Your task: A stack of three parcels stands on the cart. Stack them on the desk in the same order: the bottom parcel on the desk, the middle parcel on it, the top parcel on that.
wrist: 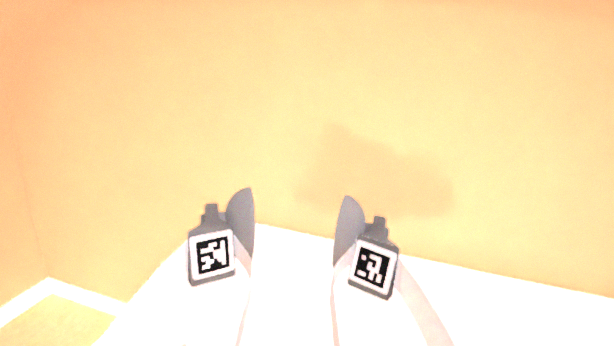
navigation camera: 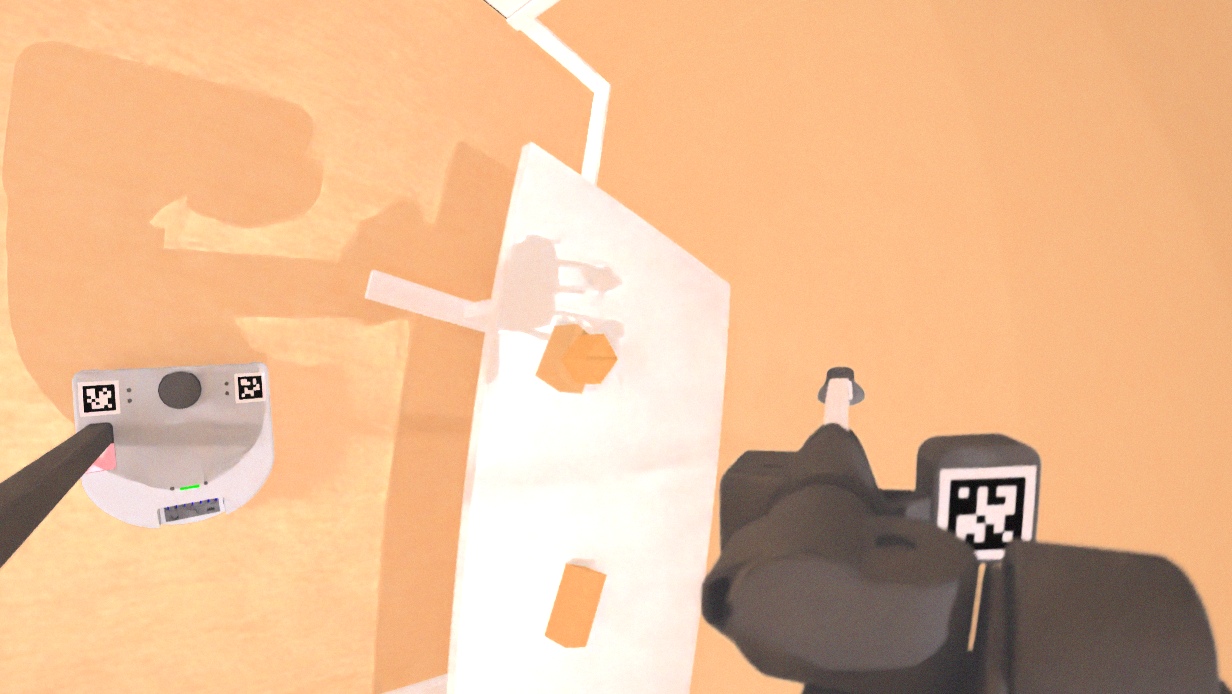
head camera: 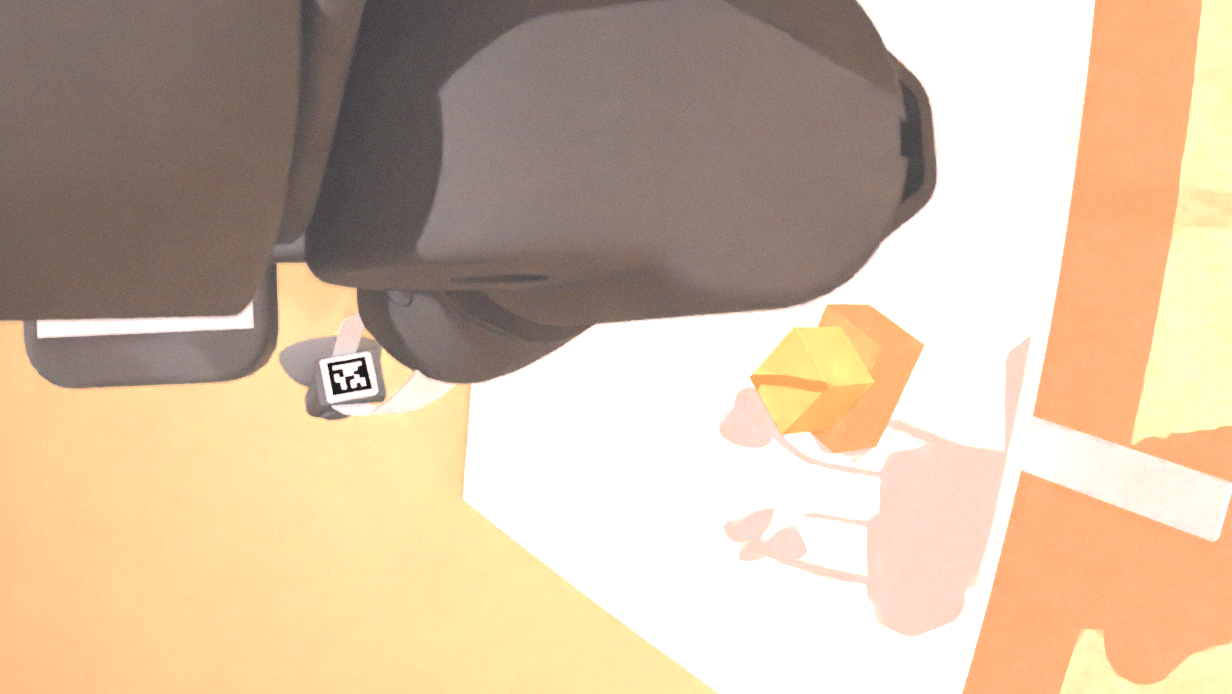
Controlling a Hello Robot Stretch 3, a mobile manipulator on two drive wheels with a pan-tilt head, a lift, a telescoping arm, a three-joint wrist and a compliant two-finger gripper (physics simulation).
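Frame: origin at the robot's base, x ahead, y left, z up, level; millimetres.
Seen in the pictures: gripper, fingertip midpoint: [wrist: 295, 215] [head camera: 320, 290]; robot's base at its link origin: [navigation camera: 180, 387].
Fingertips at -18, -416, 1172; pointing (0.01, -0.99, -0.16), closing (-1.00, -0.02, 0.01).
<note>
Offsets run from my fingertips to a thing's middle, as dx, dy, dz. Level surfaces: height alone.
A yellow parcel {+55, -88, -376} [head camera: 810, 379] [navigation camera: 590, 356] rests on a larger orange parcel {+56, -92, -426} [head camera: 888, 379] [navigation camera: 558, 366], turned at an angle to it. The orange parcel stands on the white desk {dz -451} [head camera: 603, 482] [navigation camera: 590, 482] [wrist: 295, 300]. Another orange parcel {-367, -76, -426} [navigation camera: 575, 605] lies apart on the desk, lower in the navigation view. My gripper [wrist: 295, 215] is open, with nothing between its fingers. It is raised near the desk's wall side, away from the parcels. One finger [head camera: 349, 376] shows in the head view; the other is hidden there. The cart cannot be made out.
My dark wrist and arm [head camera: 655, 172] [navigation camera: 844, 594] cover much of the head view, including part of the desk. A wall [wrist: 300, 90] stands beyond the desk edge. My wheeled base [navigation camera: 181, 439] is on the floor at the left. A white bar [head camera: 1129, 478] [navigation camera: 422, 299] extends from the desk's near side.
</note>
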